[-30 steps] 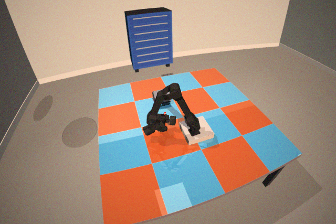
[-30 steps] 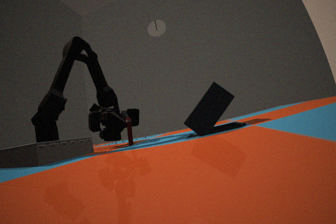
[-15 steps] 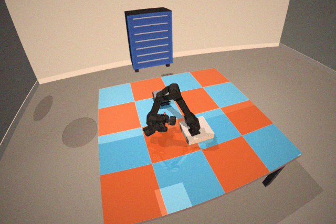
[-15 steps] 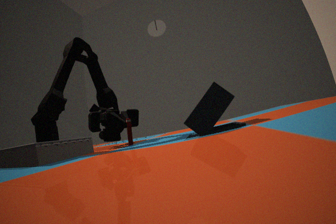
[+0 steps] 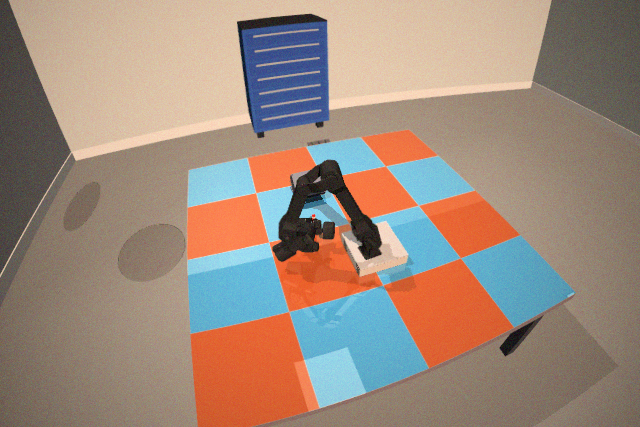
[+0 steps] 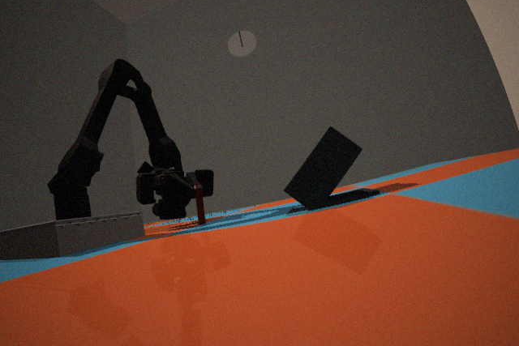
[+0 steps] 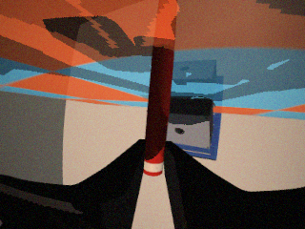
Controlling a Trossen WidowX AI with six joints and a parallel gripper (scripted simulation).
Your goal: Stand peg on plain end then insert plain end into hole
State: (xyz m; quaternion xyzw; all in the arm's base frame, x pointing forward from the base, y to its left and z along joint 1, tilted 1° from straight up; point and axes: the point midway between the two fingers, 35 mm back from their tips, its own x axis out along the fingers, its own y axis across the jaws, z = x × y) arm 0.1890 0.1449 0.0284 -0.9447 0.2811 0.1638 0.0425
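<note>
My gripper tip is right at the red peg. Also, from my gripper tip: sloped panel: 230 mm ahead, 60 mm to the right, 10 mm below; then flat panel foot: 250 mm ahead, 60 mm to the right, 60 mm below.
</note>
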